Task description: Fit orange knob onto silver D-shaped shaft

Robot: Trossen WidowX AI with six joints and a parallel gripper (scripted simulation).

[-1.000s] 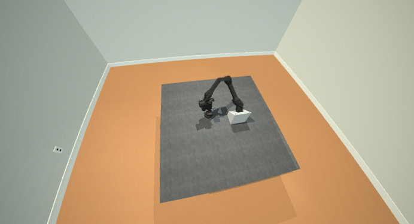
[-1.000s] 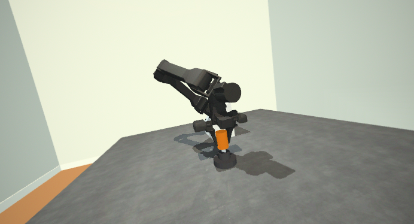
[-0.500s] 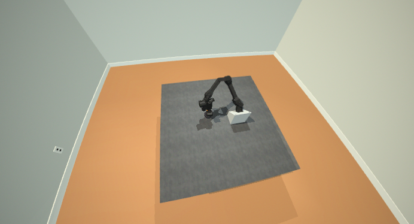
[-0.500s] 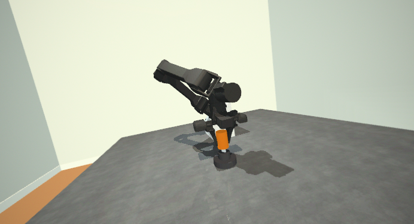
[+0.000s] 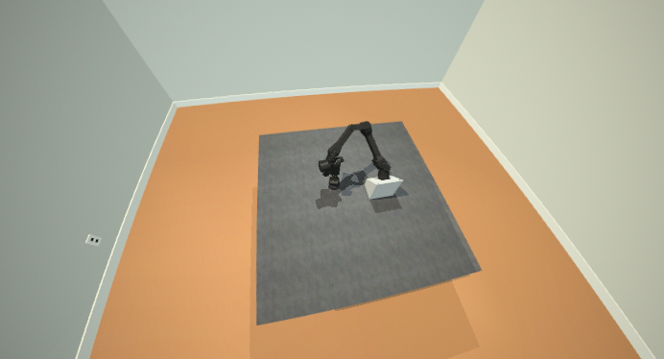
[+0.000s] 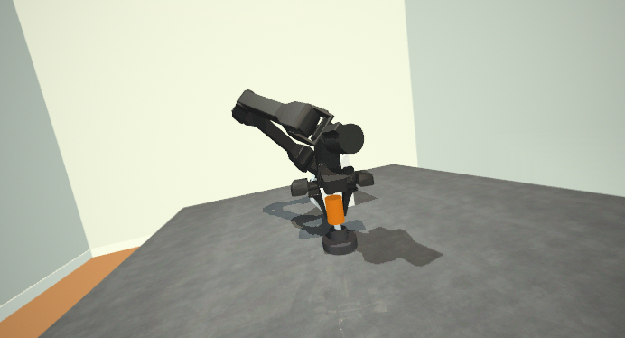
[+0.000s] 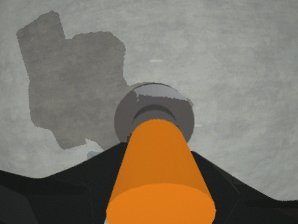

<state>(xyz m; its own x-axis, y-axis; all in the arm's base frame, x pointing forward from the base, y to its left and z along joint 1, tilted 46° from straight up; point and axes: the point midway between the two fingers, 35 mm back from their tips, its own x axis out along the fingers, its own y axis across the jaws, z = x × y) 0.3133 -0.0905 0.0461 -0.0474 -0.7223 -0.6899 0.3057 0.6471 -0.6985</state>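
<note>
The orange knob lies 3 cm above my gripper tip. Also, from my gripper tip: round pedestal: 4 cm below.
</note>
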